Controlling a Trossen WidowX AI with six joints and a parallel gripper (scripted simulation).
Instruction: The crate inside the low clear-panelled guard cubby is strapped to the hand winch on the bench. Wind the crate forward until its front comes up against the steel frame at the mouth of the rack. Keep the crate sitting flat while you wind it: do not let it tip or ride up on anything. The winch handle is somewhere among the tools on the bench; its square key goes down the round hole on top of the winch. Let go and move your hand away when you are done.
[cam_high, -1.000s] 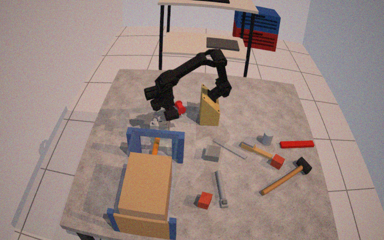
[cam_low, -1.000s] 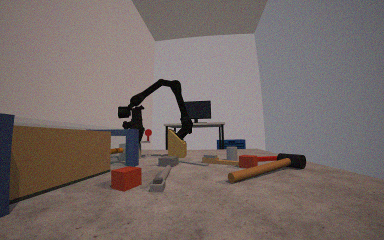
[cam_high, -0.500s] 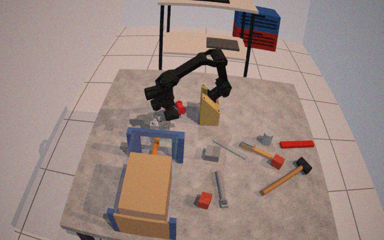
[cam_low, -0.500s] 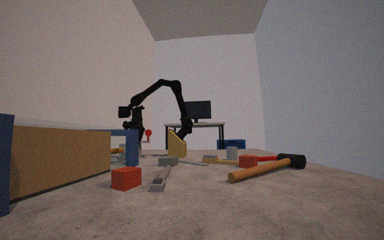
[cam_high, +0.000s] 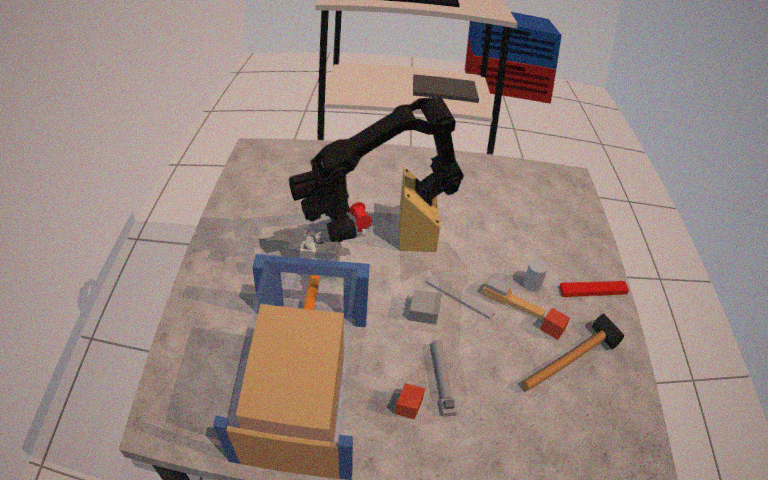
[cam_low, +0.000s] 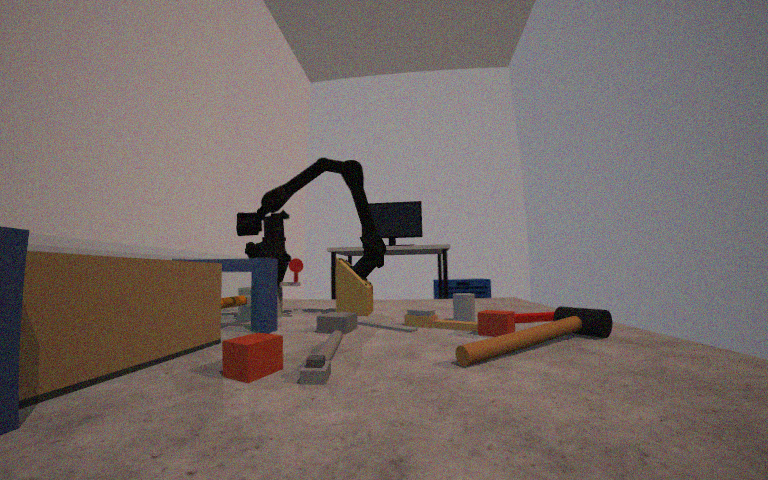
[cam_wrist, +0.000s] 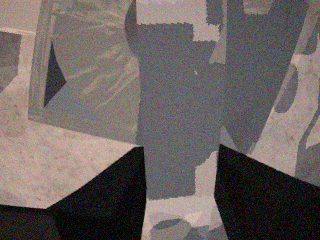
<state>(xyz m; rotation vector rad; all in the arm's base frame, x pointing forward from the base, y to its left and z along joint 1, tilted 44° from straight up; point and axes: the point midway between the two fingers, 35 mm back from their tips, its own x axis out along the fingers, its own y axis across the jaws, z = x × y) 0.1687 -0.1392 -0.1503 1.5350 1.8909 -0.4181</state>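
My gripper tip is 2 cm below the grey crank arm and 1 cm to the right of it. From my gripper tip the other things lie so: grey winch: 6 cm below, 5 cm to the right; red knob: 5 cm to the left, 5 cm above, 2 cm behind; blue frame: 18 cm ahead, 4 cm to the right, 2 cm above.
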